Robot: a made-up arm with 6 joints.
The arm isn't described. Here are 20 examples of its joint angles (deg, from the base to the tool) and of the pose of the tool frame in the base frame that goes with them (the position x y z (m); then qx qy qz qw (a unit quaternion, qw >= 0)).
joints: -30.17 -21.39 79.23 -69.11 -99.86 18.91
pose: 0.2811 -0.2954 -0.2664 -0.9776 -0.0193 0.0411 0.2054
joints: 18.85 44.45 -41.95 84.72 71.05 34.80
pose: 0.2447 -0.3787 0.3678 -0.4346 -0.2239 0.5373 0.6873
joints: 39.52 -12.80 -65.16 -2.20 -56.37 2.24
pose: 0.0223 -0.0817 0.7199 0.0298 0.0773 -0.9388 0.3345
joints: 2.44 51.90 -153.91 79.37 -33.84 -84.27
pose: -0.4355 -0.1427 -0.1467 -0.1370 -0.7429 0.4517 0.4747
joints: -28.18 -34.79 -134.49 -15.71 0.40 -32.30
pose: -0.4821 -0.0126 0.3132 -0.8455 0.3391 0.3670 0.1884
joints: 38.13 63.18 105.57 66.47 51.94 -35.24
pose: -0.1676 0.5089 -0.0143 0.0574 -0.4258 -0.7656 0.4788
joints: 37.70 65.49 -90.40 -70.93 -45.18 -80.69
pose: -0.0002 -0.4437 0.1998 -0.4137 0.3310 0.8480 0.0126
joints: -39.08 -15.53 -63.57 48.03 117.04 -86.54
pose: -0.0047 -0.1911 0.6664 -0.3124 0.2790 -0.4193 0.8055
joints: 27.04 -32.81 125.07 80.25 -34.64 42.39
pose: 0.2305 -0.2750 -0.2450 0.0992 0.6501 0.4883 0.5736
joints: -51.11 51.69 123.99 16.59 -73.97 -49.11
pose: 0.3559 0.1400 -0.2124 -0.7746 -0.0017 -0.1975 0.6008
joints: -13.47 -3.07 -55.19 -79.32 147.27 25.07
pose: 0.0707 -0.2471 0.5761 0.7605 0.2966 0.2077 0.5390
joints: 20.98 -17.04 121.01 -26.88 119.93 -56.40
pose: 0.0610 -0.1050 -0.2989 0.0841 -0.3927 -0.8554 0.3272
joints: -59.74 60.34 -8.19 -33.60 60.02 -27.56
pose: -0.0845 -0.6375 0.3092 -0.6585 -0.0316 0.5272 0.5361
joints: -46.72 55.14 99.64 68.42 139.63 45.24
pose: 0.4210 -0.0623 -0.0656 0.5011 0.0417 -0.8606 0.0805
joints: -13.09 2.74 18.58 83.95 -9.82 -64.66
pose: 0.5493 -0.2753 0.2940 0.5318 0.3917 0.5410 0.5206
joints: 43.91 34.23 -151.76 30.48 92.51 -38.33
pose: -0.3004 -0.3719 -0.0052 -0.1757 -0.2695 -0.1120 0.9402
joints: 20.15 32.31 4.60 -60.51 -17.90 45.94
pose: 0.4862 0.0445 0.3920 -0.3102 0.4305 -0.6028 0.5958
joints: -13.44 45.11 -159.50 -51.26 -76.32 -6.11
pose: -0.4605 0.0100 -0.0050 -0.4869 -0.1247 0.7047 0.5008
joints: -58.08 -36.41 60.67 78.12 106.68 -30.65
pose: 0.1558 -0.6130 -0.0933 0.0721 0.9725 0.2160 0.0481
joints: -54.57 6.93 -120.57 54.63 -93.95 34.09
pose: -0.4928 -0.0877 0.2630 -0.5000 -0.7218 0.4783 0.0151
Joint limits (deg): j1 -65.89..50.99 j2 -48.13..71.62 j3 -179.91..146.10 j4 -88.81..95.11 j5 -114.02..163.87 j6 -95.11..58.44
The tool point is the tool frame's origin. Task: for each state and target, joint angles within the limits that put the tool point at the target. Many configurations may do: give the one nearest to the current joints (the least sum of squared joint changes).
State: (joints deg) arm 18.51 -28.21 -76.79 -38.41 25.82 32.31
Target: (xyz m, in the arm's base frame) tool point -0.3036 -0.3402 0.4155
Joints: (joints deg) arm 21.02 -13.13 -111.62 -42.33 43.40 22.75
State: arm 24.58 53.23 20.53 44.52 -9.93 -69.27
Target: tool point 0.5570 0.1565 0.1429
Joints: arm 15.24 45.86 36.00 64.83 -11.82 -77.19
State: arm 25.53 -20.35 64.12 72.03 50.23 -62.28
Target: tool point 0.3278 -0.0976 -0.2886
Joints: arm 24.15 -31.92 95.66 68.42 63.73 -55.41
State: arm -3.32 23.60 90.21 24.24 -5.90 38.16
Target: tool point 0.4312 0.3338 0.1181
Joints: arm 6.76 71.62 73.23 21.01 10.15 34.56
